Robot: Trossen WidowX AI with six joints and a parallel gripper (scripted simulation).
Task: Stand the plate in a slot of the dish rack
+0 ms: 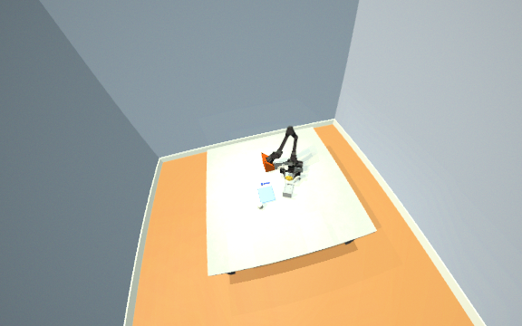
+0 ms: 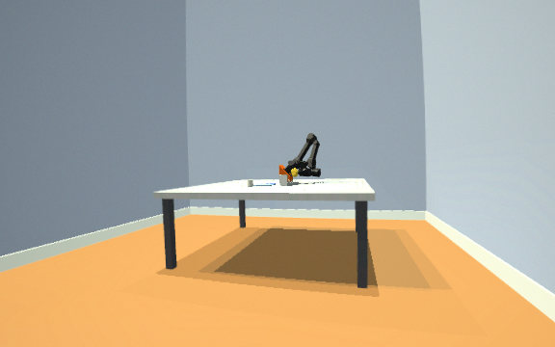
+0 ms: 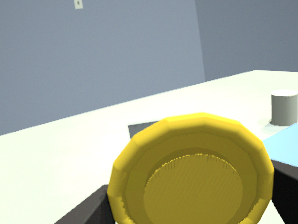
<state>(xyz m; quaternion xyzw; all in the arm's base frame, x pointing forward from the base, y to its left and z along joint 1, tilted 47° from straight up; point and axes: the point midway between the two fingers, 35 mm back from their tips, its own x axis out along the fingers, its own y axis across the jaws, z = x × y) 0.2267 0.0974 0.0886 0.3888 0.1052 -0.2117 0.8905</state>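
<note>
Right now the see-through dish rack is 60 mm below my gripper tip, 60 mm ahead of it and 20 mm to the right of it. The rest, counted from my gripper tip: light blue mat: 220 mm to the right, 80 mm below, 40 mm ahead; then white cup: 300 mm to the right, 140 mm ahead, 60 mm below; then yellow plate: 10 mm behind.
</note>
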